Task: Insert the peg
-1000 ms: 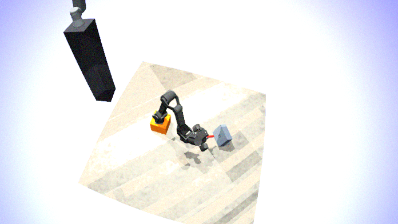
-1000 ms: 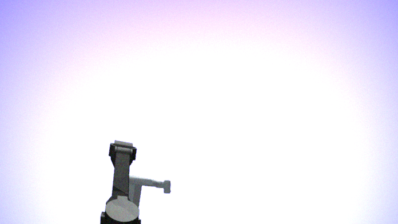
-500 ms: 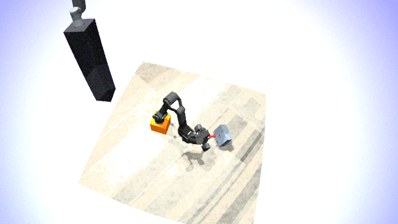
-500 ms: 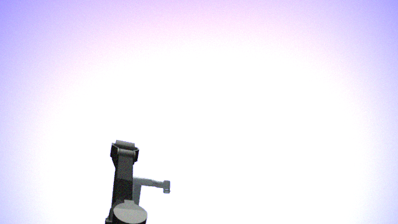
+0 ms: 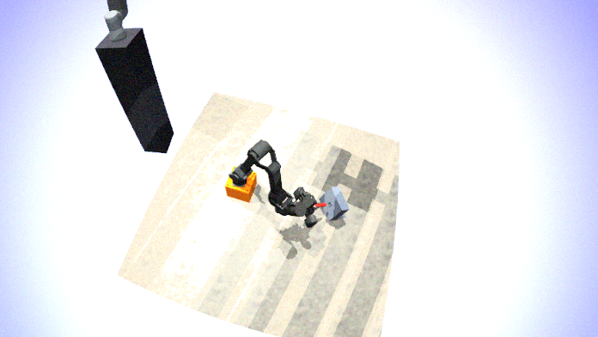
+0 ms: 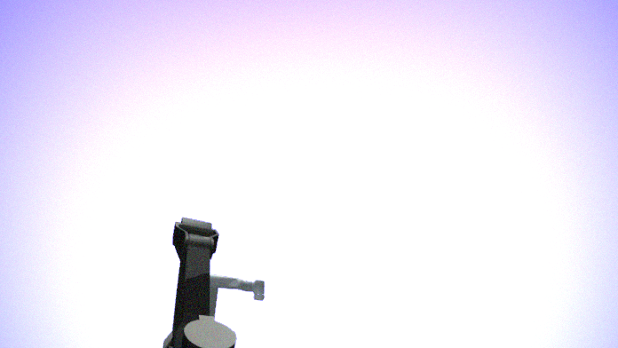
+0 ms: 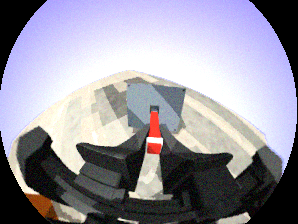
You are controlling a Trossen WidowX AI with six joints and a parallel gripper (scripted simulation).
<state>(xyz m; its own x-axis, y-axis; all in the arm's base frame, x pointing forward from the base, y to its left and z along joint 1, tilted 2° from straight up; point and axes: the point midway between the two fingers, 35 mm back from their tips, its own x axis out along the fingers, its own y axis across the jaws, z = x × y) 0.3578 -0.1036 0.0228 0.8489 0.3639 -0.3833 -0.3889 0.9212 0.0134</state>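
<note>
My gripper tip is 8 cm short of the sloped panel, 4 cm above it and 3 cm to the right of it. Round my gripper tip: red peg: 1 cm to the right, 1 cm behind, 1 cm above.
</note>
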